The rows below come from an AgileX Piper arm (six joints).
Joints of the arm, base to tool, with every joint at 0 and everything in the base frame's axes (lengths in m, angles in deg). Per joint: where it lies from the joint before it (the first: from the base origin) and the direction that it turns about. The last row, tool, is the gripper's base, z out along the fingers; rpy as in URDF.
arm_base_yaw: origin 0 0 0.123 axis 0 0 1
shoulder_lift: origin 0 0 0 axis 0 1 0
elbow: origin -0.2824 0 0.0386 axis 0 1 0
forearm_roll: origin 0.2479 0 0.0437 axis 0.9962 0 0.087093
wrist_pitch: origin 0 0 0 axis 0 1 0
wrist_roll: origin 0.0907 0 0.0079 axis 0.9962 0 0.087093
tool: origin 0 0 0 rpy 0 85.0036 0
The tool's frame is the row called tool.
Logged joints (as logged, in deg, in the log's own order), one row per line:
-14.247 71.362 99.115 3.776 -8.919 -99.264
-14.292 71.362 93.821 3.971 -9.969 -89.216
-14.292 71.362 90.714 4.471 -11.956 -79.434
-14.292 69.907 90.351 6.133 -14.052 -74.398
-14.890 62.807 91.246 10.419 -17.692 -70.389
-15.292 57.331 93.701 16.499 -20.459 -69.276
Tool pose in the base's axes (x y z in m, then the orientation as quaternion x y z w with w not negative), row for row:
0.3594 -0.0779 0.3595 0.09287 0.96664 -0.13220 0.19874
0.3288 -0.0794 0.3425 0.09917 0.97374 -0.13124 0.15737
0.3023 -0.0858 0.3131 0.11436 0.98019 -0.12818 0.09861
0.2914 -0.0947 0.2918 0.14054 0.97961 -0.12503 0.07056
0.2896 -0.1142 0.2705 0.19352 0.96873 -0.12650 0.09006
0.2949 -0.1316 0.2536 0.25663 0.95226 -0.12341 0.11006
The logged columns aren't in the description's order. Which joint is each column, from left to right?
Columns, left to right: forearm_roll, wrist_pitch, shoulder_lift, wrist_roll, arm_base_yaw, elbow.
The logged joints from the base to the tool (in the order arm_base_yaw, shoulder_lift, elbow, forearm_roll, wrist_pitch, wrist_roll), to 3 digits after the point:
-8.919 99.115 -99.264 -14.247 71.362 3.776
-9.969 93.821 -89.216 -14.292 71.362 3.971
-11.956 90.714 -79.434 -14.292 71.362 4.471
-14.052 90.351 -74.398 -14.292 69.907 6.133
-17.692 91.246 -70.389 -14.890 62.807 10.419
-20.459 93.701 -69.276 -15.292 57.331 16.499

